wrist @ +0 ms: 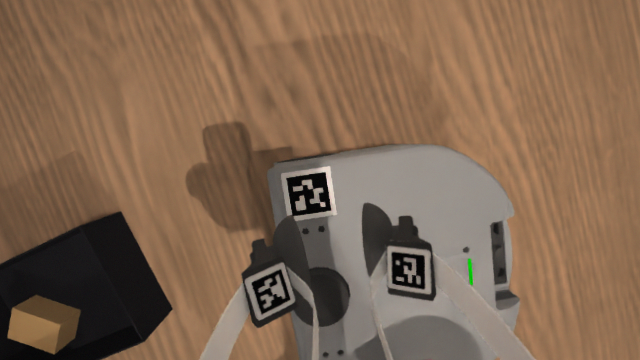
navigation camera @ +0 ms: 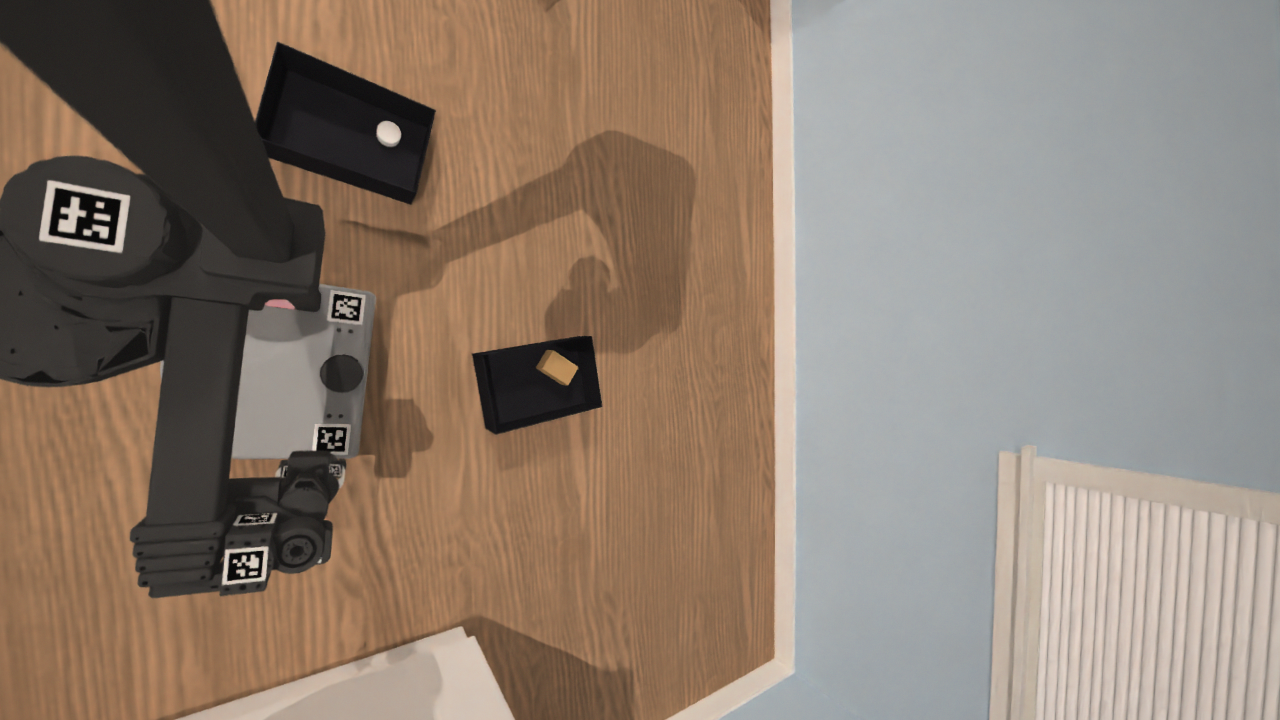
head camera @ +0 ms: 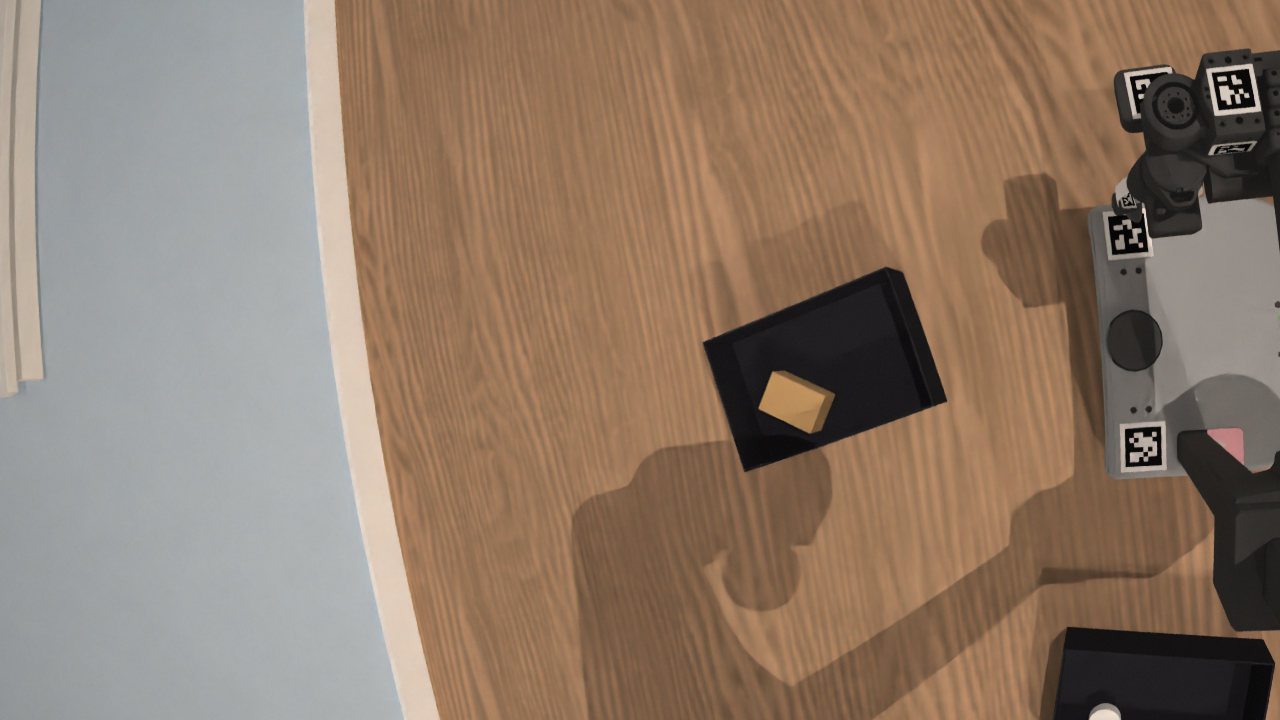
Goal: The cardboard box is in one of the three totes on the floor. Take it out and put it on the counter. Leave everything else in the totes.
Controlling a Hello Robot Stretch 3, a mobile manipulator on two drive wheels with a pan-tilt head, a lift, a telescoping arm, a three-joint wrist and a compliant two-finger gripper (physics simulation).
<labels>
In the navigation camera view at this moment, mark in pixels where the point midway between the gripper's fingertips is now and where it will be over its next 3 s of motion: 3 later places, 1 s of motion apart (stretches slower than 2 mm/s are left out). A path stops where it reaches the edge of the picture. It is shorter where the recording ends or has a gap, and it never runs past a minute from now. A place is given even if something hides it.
My gripper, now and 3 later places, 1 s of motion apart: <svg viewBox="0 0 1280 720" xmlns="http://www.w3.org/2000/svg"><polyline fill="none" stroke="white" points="314,464 359,461 408,432 428,399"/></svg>
</labels>
